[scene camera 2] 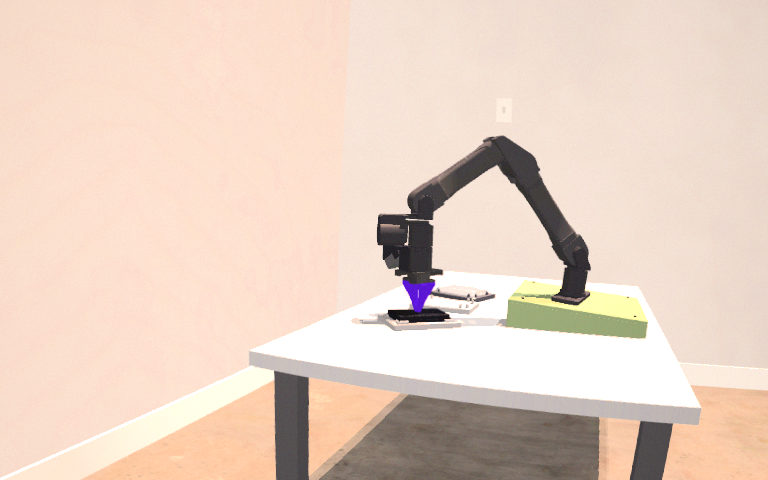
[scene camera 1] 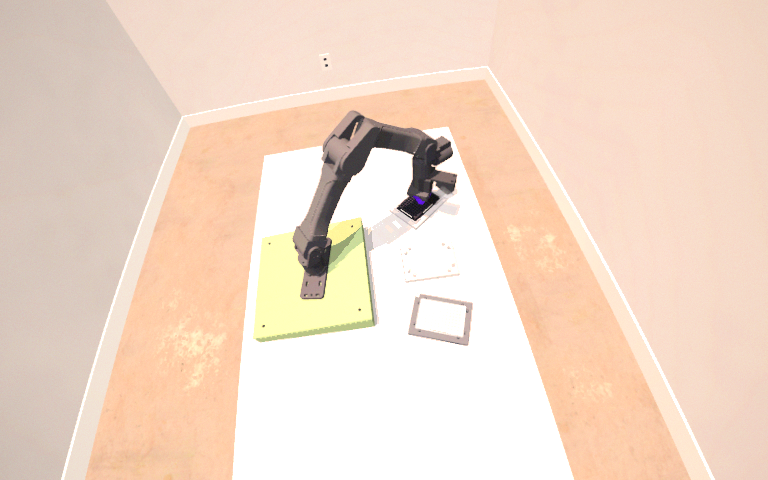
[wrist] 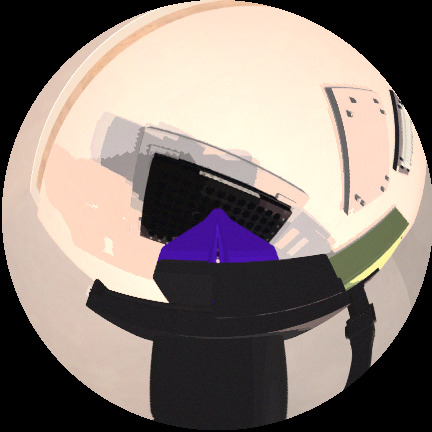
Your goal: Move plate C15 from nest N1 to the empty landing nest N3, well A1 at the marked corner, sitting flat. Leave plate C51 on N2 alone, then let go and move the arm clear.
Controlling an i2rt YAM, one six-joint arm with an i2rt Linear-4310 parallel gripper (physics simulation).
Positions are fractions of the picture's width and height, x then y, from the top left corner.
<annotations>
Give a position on a grey-framed plate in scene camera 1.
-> At 0.57,0.66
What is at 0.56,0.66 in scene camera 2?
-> A black perforated plate.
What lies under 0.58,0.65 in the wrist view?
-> My gripper.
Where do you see a black perforated plate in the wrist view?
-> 0.42,0.45
</annotations>
